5 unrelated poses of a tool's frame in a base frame.
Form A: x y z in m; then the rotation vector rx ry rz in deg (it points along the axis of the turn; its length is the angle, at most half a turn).
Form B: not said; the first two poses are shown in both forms.
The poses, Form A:
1: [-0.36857 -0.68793 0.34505 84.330 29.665 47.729]
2: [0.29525 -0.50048 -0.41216 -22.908 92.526 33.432]
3: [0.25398 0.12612 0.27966 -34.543 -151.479 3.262]
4: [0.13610 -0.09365 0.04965 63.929 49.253 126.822]
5: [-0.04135 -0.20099 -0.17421 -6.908 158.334 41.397]
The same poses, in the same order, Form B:
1: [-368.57 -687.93 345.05 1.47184 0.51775 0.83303]
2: [295.25 -500.48 -412.16 -0.39982 1.61488 0.58350]
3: [253.98 126.12 279.66 -0.60289 -2.64381 0.05693]
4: [136.10 -93.65 49.65 1.11577 0.85963 2.21346]
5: [-41.35 -200.99 -174.21 -0.12057 2.76345 0.72251]
